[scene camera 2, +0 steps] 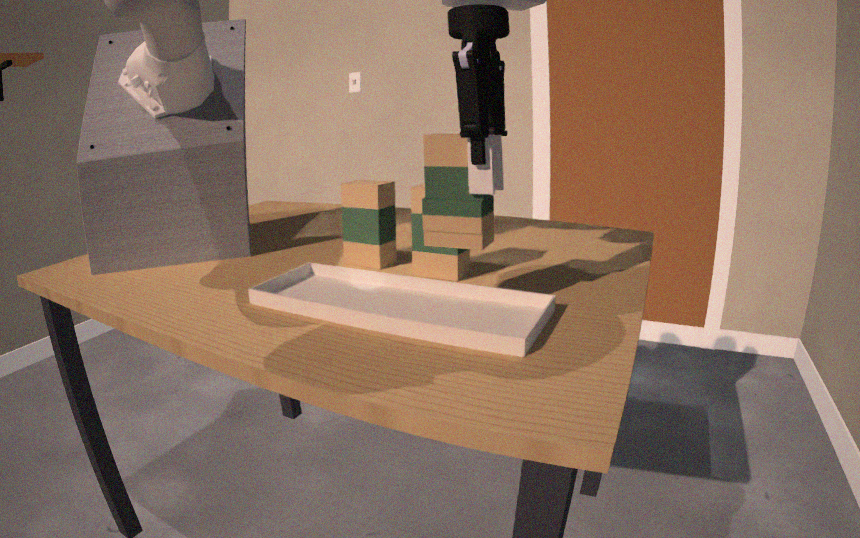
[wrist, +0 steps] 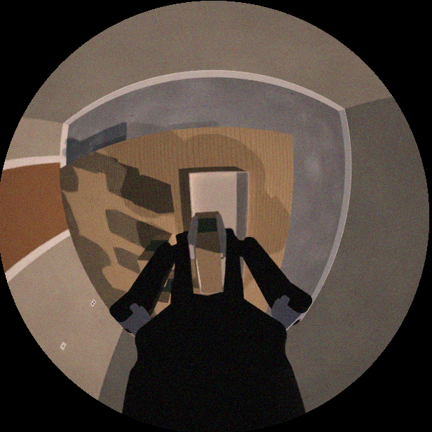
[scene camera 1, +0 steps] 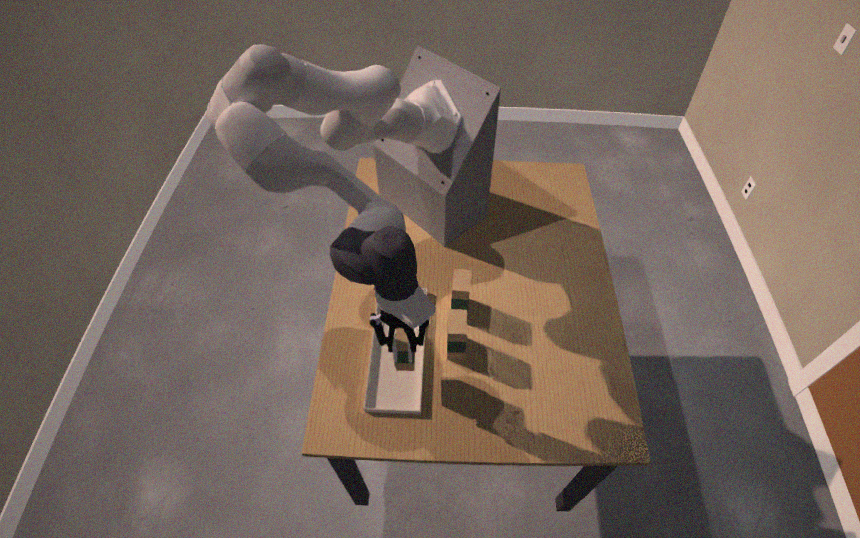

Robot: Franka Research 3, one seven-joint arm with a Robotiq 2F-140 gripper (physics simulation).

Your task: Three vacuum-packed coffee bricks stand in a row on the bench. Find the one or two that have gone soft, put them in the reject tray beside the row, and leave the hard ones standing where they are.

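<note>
My gripper is shut on a tan coffee brick with a green band. It holds the brick upright, raised above the white reject tray. In scene camera 2 a gap shows between the brick and the tray, and a finger pad hides part of its side. Two bricks stand upright on the bench beside the tray: the one nearer the robot base and the other one, partly hidden behind the held brick in scene camera 2.
The bricks stand on a wooden bench. The grey pedestal bearing the arm is at the rear. The tray's low walls run alongside the row. Long shadows cross the bench on the side away from the tray.
</note>
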